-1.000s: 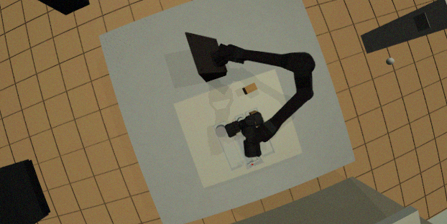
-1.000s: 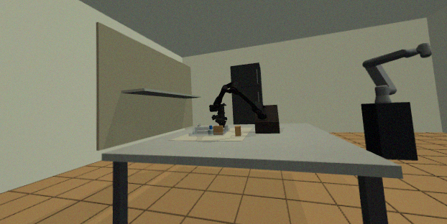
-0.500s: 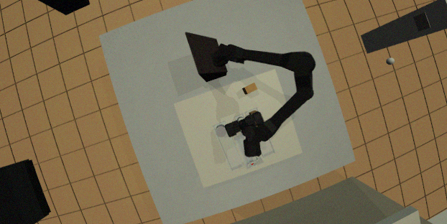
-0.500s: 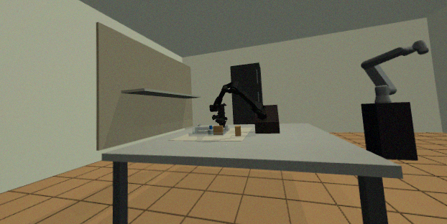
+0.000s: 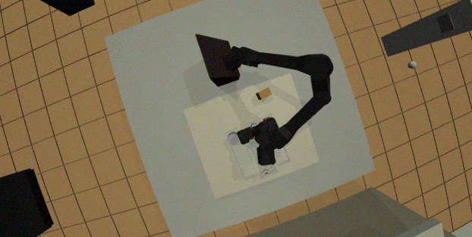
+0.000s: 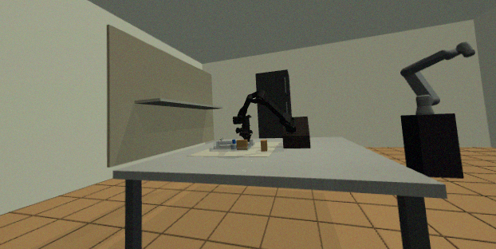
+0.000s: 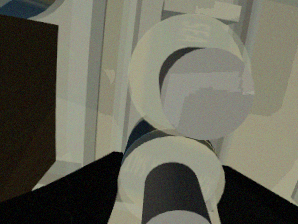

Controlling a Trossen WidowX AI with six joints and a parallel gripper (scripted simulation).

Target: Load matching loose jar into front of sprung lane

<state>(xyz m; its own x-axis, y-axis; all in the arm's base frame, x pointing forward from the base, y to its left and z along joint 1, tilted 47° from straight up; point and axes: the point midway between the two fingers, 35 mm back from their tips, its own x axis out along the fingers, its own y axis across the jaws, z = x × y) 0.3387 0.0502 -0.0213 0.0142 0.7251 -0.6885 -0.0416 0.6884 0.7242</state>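
My gripper tip is now 5 cm short of the cream mat, 2 cm to the left of it and 3 cm above it. Round my gripper tip: red mark (23 cm ahead, 3 cm to the right, 4 cm above).
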